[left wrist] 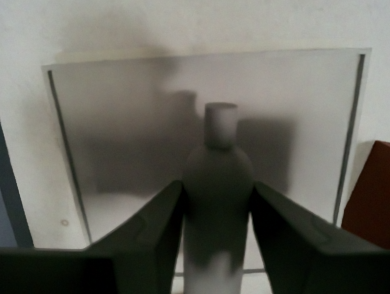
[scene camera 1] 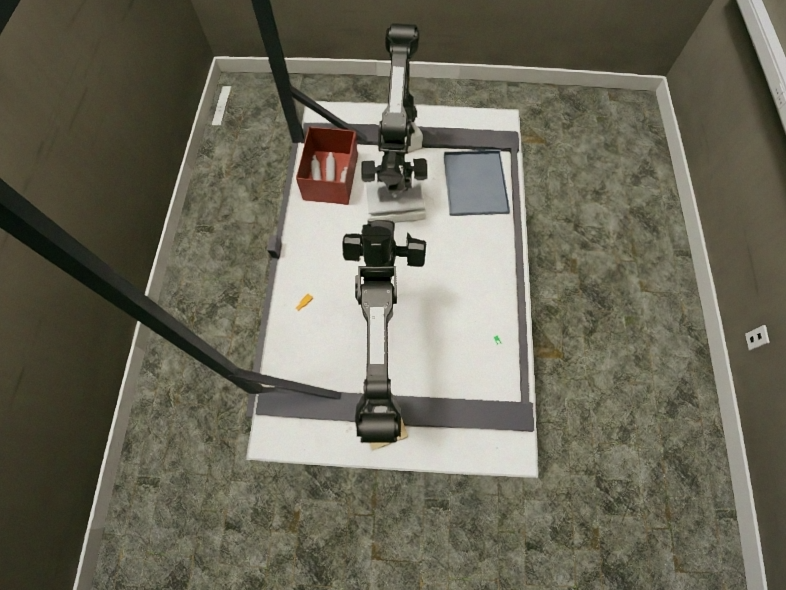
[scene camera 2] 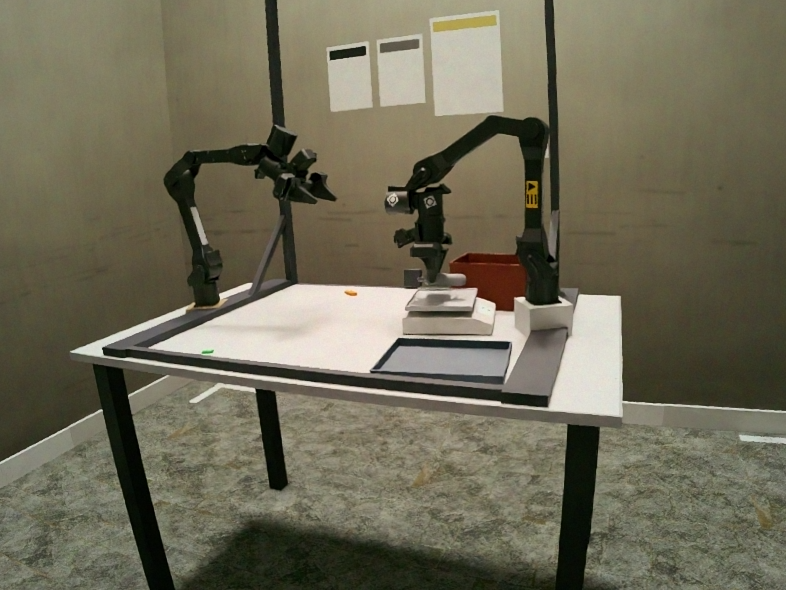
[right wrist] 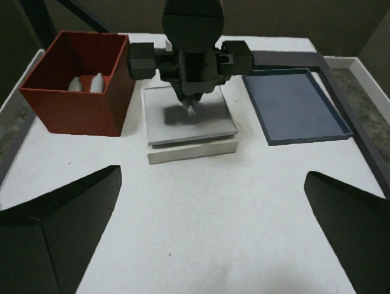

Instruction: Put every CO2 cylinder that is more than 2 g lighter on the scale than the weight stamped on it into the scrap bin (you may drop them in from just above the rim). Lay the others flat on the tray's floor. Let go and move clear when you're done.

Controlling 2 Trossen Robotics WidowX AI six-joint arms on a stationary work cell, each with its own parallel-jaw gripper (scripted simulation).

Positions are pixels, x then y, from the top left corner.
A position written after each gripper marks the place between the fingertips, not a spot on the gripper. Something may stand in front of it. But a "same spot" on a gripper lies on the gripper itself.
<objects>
left gripper: left wrist 216,190; scene camera 1; scene camera 2; right wrist 189,100
right gripper: scene camera 1 388,232; scene camera 2; right wrist; not seen in the left wrist view (out of frame)
same spot on right gripper: (right wrist: 57,233) = (scene camera 2: 323,189)
same spot on left gripper: (scene camera 1: 420,168) = (scene camera 2: 419,243)
</objects>
